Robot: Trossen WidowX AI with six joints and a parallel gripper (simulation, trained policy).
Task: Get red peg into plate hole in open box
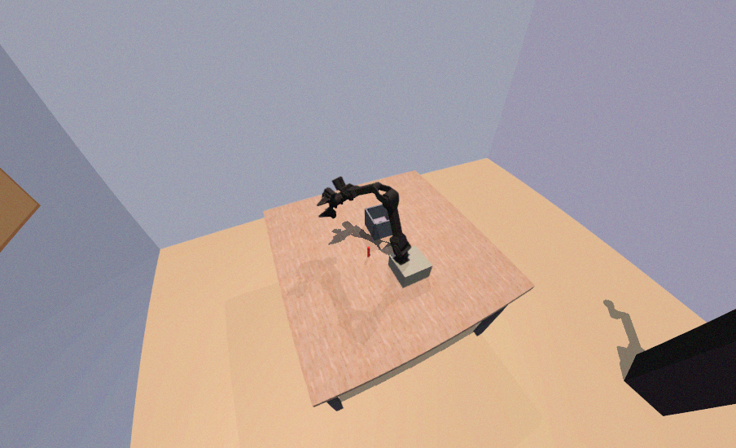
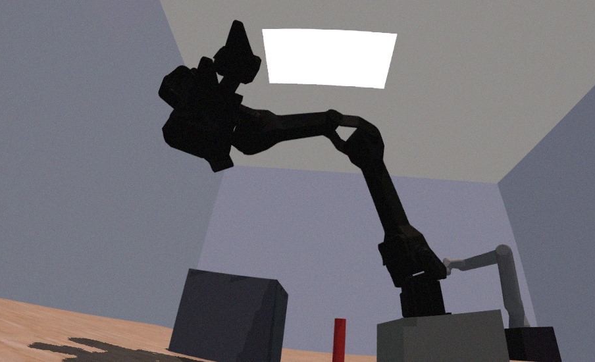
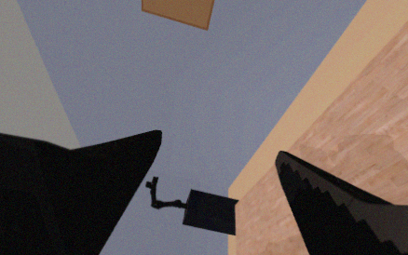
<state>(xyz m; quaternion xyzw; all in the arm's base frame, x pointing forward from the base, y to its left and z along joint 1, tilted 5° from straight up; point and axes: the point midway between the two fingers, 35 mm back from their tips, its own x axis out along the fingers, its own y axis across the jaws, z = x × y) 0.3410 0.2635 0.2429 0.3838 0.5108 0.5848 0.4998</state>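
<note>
Now: gripper tip 270 mm above the red peg, 200 mm to the left of it and 180 mm past it. The rest, counted from my gripper tip: grey plate: 380 mm to the right, 270 mm below, 30 mm behind.
</note>
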